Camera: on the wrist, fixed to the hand. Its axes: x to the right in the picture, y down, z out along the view.
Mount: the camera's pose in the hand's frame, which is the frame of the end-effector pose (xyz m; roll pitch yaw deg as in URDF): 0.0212 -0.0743 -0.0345 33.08 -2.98 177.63
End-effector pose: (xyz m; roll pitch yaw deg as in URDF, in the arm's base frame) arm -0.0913 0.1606 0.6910 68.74 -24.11 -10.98
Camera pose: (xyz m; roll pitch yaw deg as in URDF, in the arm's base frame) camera -0.0385 0.1557 0.6250 -34.94 20.81 171.07
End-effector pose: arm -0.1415 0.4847 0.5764 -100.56 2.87 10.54
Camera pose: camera -0.1131 0.4693 0.6546 133.64 0.01 -171.96
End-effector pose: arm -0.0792 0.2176 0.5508 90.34 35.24 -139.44
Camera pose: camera -0.0372 0.2076 0.4781 -59.56 -37.53 44.34
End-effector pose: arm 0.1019 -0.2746 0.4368 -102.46 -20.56 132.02
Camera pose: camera 0.1205 -0.2689 0.5191 134.50 23.50 -50.60
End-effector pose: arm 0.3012 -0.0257 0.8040 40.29 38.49 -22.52
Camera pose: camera 0.2606 -0.0461 0.7326 -7.38 -42.29 157.64
